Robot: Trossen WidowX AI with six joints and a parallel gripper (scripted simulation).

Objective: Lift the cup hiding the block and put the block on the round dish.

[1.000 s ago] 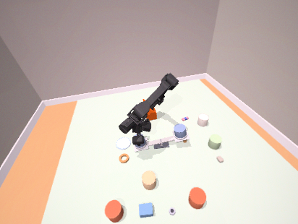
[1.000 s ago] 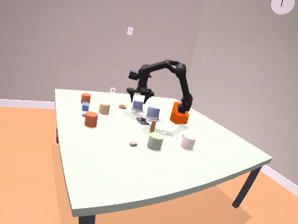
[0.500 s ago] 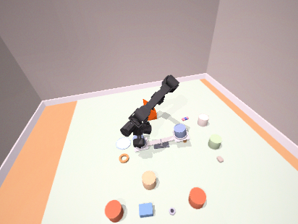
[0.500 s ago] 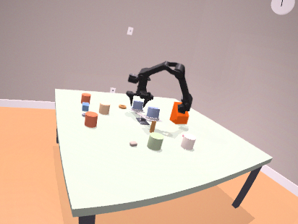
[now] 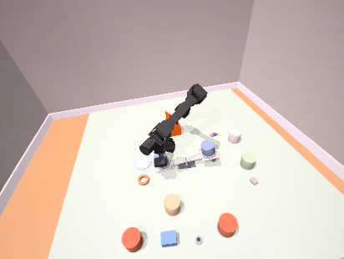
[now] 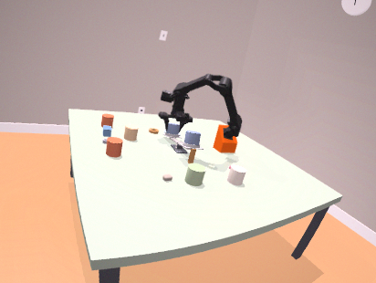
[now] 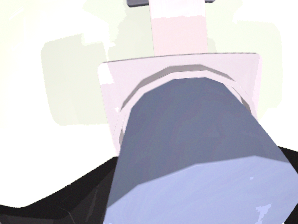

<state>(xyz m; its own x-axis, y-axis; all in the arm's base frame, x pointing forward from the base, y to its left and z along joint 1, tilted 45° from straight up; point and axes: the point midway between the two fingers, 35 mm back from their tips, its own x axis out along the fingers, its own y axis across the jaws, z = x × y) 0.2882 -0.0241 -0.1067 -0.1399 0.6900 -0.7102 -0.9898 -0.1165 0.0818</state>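
My gripper tip is 1 cm above the lavender block. Round my gripper tip: balance (14 cm to the left, 1 cm below); round dish (11 cm to the right, 4 cm below, 4 cm behind); tan cylinder (25 cm ahead, 6 cm to the left, 1 cm below).
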